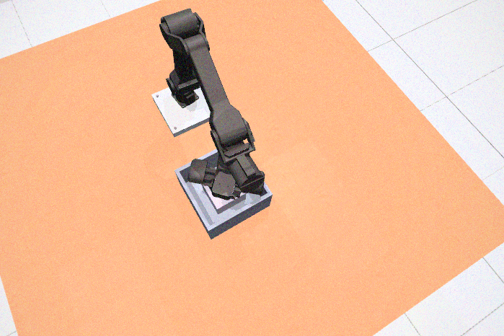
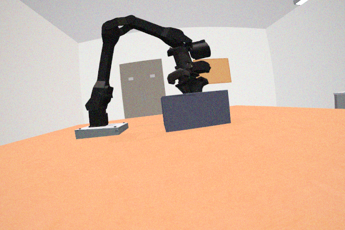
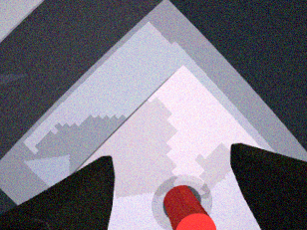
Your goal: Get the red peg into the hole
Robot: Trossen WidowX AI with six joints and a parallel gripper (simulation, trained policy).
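Right now the red peg is 20 mm behind my gripper tip, 10 mm to the left of it and 20 mm below it. From my gripper tip the other things lie so: grey box: 20 mm behind, 10 mm to the left, 40 mm below.
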